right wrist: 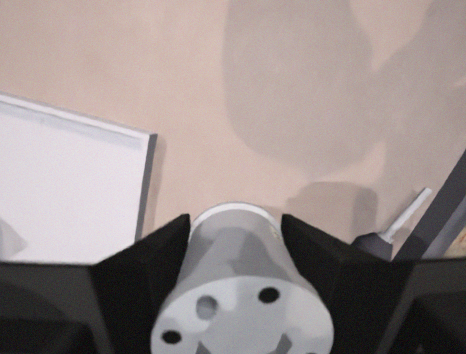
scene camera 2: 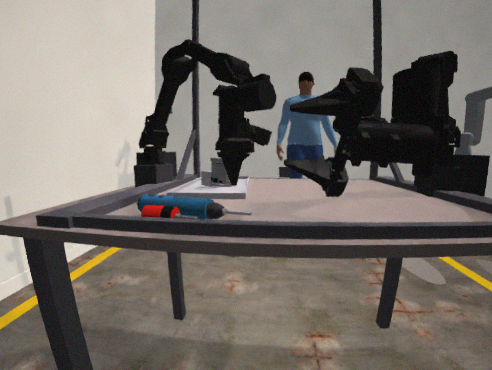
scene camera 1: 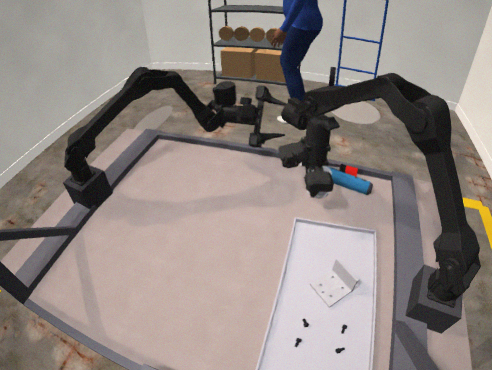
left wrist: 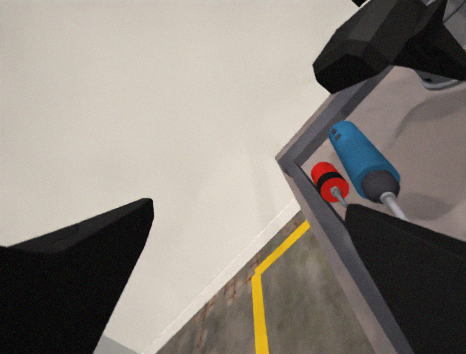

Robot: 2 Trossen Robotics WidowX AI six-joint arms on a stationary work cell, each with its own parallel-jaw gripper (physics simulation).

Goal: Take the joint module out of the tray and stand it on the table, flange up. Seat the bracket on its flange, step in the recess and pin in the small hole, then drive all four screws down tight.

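Frame: origin at the left arm's base, x ahead, y left, z up, level; metres.
Where they show: left gripper, fingertip midpoint: (scene camera 2: 286, 137) (left wrist: 250, 210); right gripper, fingertip midpoint: (right wrist: 236, 221) (scene camera 2: 232, 182); left arm's base, link origin: (scene camera 2: 439, 166) (scene camera 1: 83, 176); right arm's base, link origin: (scene camera 2: 153, 164) (scene camera 1: 442, 290).
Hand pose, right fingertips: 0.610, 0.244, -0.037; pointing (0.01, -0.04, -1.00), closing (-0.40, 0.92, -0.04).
Each offset is from my right fingertips to the top centre of the thing, as dx, dy, dz. "spot": to the spot under its first point.
My right gripper (scene camera 1: 319, 186) is shut on the grey joint module {spot: -0.013, -0.005, +0.056} (right wrist: 242, 277), flange toward the wrist camera, and holds it over the table just beyond the tray's far edge. In scene camera 1 only the module's lower rim {spot: +0.033, -0.016, +0.009} (scene camera 1: 321, 194) shows under the fingers. I cannot tell whether it touches the table. The white tray (scene camera 1: 325, 294) holds the grey angle bracket {spot: +0.133, -0.228, -0.038} (scene camera 1: 335, 283) and several black screws (scene camera 1: 320, 335). My left gripper (scene camera 1: 259, 117) is open and empty, raised beyond the table's far edge; it also shows in scene camera 2 (scene camera 2: 318, 139).
A blue electric screwdriver {+0.049, +0.122, -0.010} (scene camera 1: 350, 180) and a red-and-black part {+0.064, +0.167, -0.020} (scene camera 1: 349, 169) lie at the far table edge, just right of my right gripper. A person (scene camera 1: 297, 40) stands by shelves behind the table. A raised grey frame rims the table.
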